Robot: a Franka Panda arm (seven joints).
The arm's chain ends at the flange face. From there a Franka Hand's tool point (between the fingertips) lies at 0.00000 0.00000 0.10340 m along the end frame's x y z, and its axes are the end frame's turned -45 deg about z.
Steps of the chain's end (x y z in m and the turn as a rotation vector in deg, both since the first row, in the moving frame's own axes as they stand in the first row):
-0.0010 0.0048 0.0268 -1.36 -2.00 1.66
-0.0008 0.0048 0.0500 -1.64 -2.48 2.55
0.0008 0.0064 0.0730 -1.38 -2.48 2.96
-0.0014 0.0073 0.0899 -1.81 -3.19 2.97
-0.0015 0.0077 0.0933 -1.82 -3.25 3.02
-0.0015 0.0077 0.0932 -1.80 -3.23 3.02
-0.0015 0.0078 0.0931 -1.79 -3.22 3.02
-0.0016 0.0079 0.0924 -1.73 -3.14 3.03
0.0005 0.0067 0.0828 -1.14 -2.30 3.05
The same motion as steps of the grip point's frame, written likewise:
-0.0084 0.0018 0.0267 0.45 -2.38 1.66
-0.0092 0.0016 0.0499 0.59 -2.91 2.55
-0.0088 0.0036 0.0729 0.78 -2.73 2.96
-0.0125 0.0022 0.0897 0.98 -3.54 2.97
-0.0129 0.0024 0.0931 1.01 -3.59 3.02
-0.0129 0.0024 0.0930 1.01 -3.56 3.02
-0.0129 0.0025 0.0929 1.01 -3.54 3.02
-0.0129 0.0025 0.0922 1.00 -3.44 3.03
-0.0087 0.0035 0.0827 0.82 -2.43 3.05

